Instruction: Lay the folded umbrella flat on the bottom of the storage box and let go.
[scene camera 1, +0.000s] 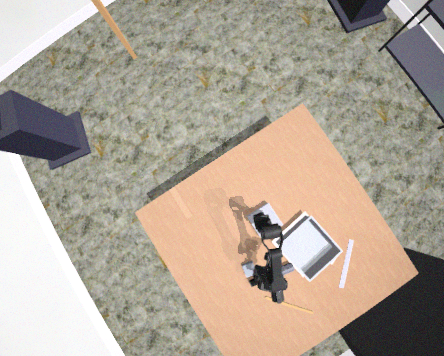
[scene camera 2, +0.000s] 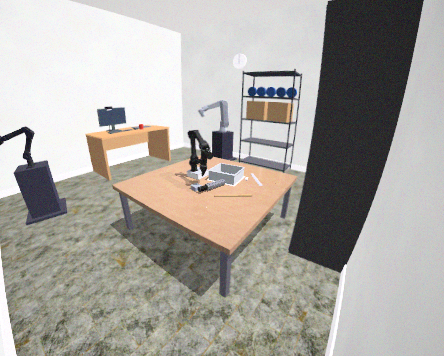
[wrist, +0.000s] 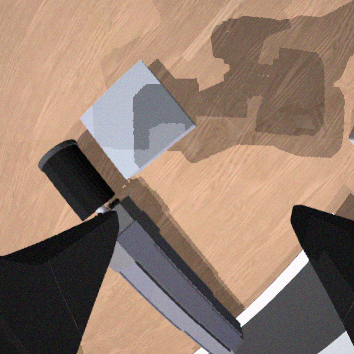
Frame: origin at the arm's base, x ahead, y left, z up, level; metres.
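Seen in the pictures: gripper, fingertip midpoint: (scene camera 1: 262, 266) (scene camera 2: 202, 175) (wrist: 206, 217); arm's base, link origin: (scene camera 1: 259, 218) (scene camera 2: 194, 170).
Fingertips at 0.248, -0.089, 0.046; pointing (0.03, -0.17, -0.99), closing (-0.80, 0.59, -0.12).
Pixels of each thing's top centre, then the offset from my fingertips to it, as dx, dy, dz.
- folded umbrella, top centre: (wrist: 140, 284) (scene camera 1: 272, 277) (scene camera 2: 212, 182) +0.093, +0.033, -0.044
- storage box, top centre: (scene camera 1: 310, 248) (scene camera 2: 226, 168) +0.006, +0.289, -0.006
- light blue-grey block, top centre: (wrist: 131, 119) (scene camera 1: 249, 270) (scene camera 2: 196, 185) +0.016, -0.078, -0.067
- thin wooden stick, top centre: (scene camera 1: 289, 305) (scene camera 2: 233, 195) +0.313, +0.066, -0.091
- white bar, top centre: (scene camera 1: 346, 263) (scene camera 2: 256, 179) +0.213, +0.486, -0.100
The folded umbrella (scene camera 1: 288, 269) (scene camera 2: 214, 185) (wrist: 180, 285) has a grey ribbed body and a black handle. It lies on the table outside the storage box, its far end close to the box wall. The storage box (scene camera 1: 321, 263) (scene camera 2: 225, 177) (wrist: 280, 300) is grey with a white rim and stands open on the table. My gripper (scene camera 2: 203, 173) (wrist: 206, 217) is open and empty above the umbrella. In the wrist view its left finger overlaps the umbrella near the handle joint, and its right finger covers part of the box. The arm hides the fingertips in scene camera 1.
A light blue-grey block (scene camera 1: 247, 269) (scene camera 2: 195, 188) (wrist: 137, 117) lies near the umbrella's handle. A thin wooden stick (scene camera 1: 295, 306) (scene camera 2: 233, 196) lies near the umbrella. A white bar (scene camera 1: 346, 264) (scene camera 2: 256, 179) lies beyond the box. The arm's base is beside the box.
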